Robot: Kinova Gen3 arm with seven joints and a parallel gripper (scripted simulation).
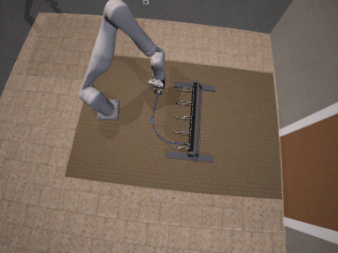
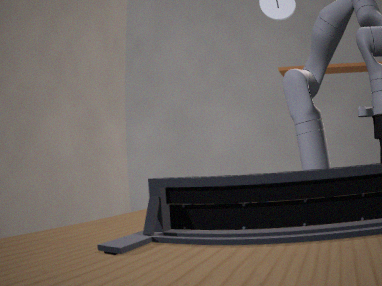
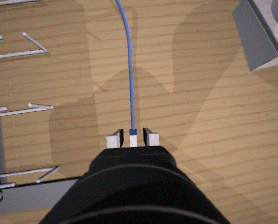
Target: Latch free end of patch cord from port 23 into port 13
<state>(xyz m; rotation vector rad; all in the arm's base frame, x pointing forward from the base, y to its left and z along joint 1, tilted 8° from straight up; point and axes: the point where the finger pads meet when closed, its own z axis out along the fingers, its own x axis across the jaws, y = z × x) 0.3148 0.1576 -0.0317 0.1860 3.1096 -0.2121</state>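
Right now the free-end plug is 20 mm below my hand and 10 mm to the left of it.
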